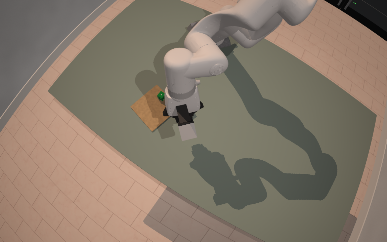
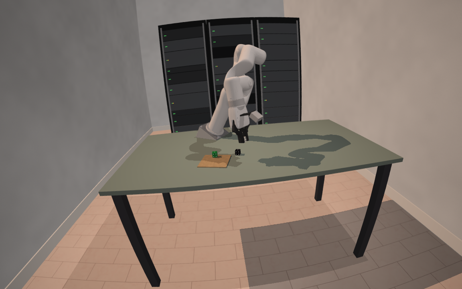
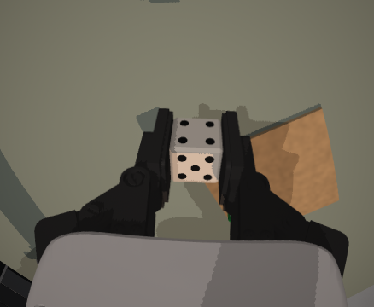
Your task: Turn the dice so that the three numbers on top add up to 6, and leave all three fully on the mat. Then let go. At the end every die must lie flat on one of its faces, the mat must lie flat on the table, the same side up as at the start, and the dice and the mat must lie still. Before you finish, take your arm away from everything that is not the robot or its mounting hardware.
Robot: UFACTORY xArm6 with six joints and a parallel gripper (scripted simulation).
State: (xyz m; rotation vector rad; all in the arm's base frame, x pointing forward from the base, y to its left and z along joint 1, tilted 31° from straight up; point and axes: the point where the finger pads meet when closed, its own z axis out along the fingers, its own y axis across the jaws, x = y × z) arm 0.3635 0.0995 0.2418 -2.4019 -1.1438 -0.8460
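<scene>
Right now my hand is 10 mm above the white die. Round my hand: black die (60 mm behind, 30 mm to the right, 100 mm below); then brown mat (10 mm ahead, 140 mm to the right, 110 mm below); then green die (40 mm behind, 150 mm to the right, 90 mm below).
</scene>
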